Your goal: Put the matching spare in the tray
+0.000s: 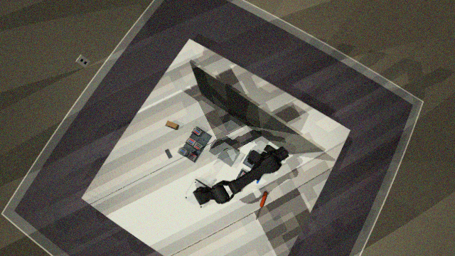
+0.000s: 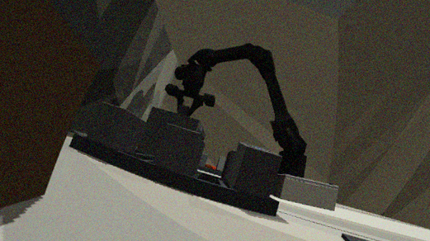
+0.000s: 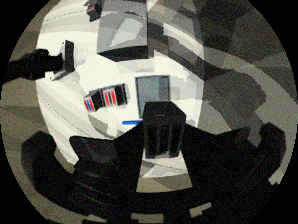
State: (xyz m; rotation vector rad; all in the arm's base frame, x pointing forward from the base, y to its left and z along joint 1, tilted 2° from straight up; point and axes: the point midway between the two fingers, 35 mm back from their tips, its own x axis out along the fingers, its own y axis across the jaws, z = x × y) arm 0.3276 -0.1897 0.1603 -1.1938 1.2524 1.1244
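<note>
My gripper tip is 15 cm above the grey square tray. Also, from my gripper tip: blue pen (15 cm below, 7 cm to the right, 4 cm behind); dark panel (18 cm to the left, 18 cm ahead, 7 cm above); brown block (58 cm to the left, 13 cm below, 6 cm behind).
</note>
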